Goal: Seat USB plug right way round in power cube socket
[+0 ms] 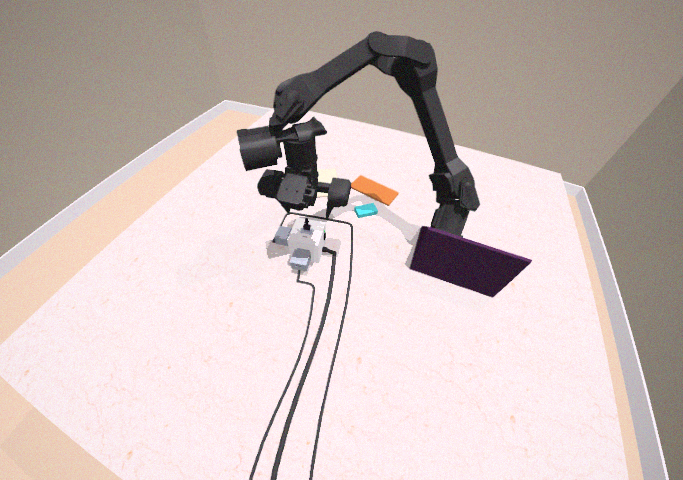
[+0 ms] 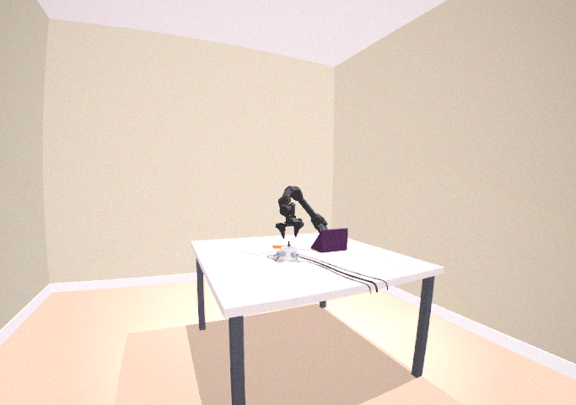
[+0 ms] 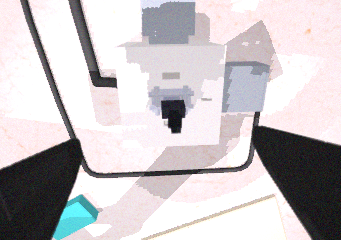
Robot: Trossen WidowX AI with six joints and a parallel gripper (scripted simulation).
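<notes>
The black USB plug lies 4 cm below my gripper tip and 1 cm ahead of it. Also, from my gripper tip: grey socket 6 cm below; pale card 24 cm to the right, 13 cm below, 11 cm ahead; teal block 18 cm to the right, 12 cm below, 10 cm behind.
</notes>
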